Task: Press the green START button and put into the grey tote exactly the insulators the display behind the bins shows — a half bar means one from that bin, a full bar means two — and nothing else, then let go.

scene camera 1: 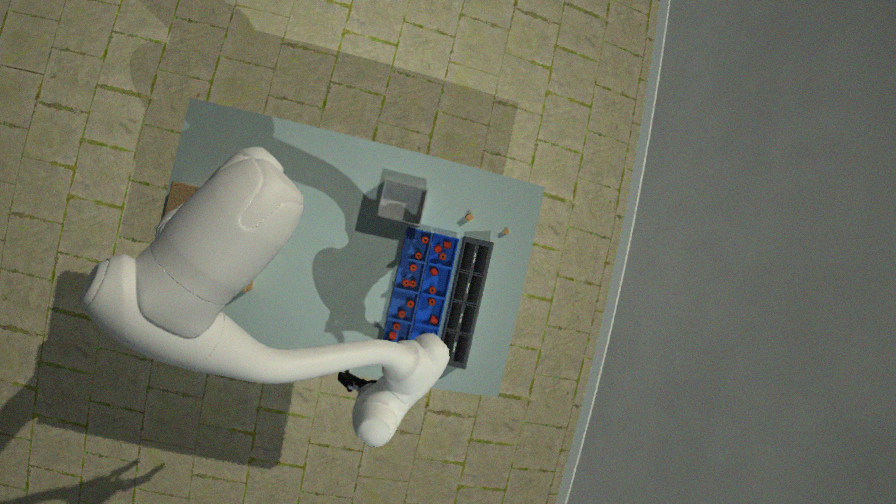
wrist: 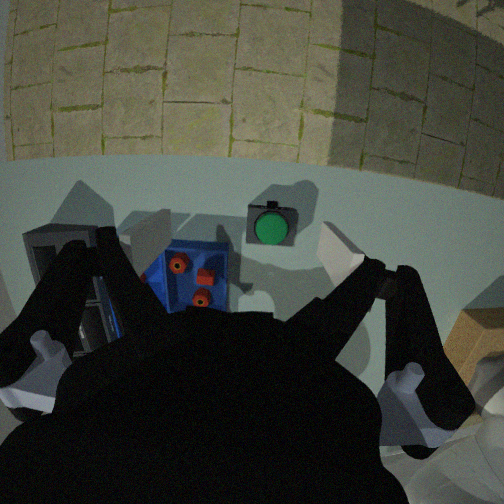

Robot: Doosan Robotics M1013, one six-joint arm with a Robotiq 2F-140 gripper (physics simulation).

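The green START button [wrist: 271, 228] sits in a grey housing on the teal table, seen in the wrist view ahead of my gripper [wrist: 240, 250] and apart from it. The gripper is wide open and empty. In the scene view only a black bit of the gripper [scene camera 1: 350, 380] shows under the white wrist, at the table's near edge. The blue bins [scene camera 1: 422, 285] hold red insulators; one bin [wrist: 195, 275] shows in the wrist view with three. The dark display [scene camera 1: 469, 294] stands behind the bins, and its cells look unlit. The grey tote [scene camera 1: 401, 197] stands beyond the bins' far end.
Two small orange pieces [scene camera 1: 464, 217] [scene camera 1: 503, 231] lie on the table near the display's far end. A brown box [wrist: 475, 335] is at the right of the wrist view. The white arm [scene camera 1: 250, 357] spans the table's near side. Paved floor surrounds the table.
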